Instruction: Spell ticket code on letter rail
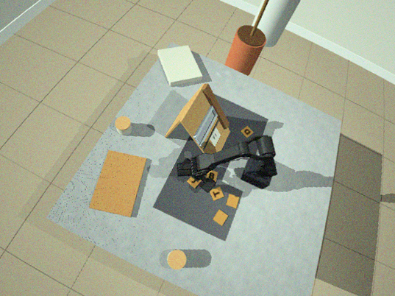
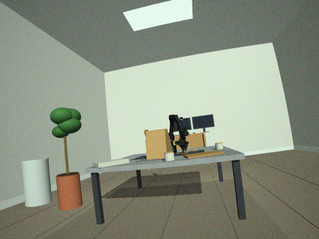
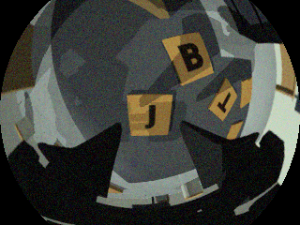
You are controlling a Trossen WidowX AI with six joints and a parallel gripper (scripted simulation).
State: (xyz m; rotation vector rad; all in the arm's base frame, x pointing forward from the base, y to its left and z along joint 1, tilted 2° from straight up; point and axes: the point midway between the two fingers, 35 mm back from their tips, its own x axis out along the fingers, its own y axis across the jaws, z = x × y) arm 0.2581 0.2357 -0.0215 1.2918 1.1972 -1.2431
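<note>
The letter tile is 20 mm below my gripper tip. Round my gripper tip: flat orange panel: 290 mm ahead, 240 mm to the left, 20 mm below; dark mat: 190 mm to the right, 60 mm behind, 20 mm below; ticket: 240 mm to the right, 60 mm above, 50 mm ahead.
</note>
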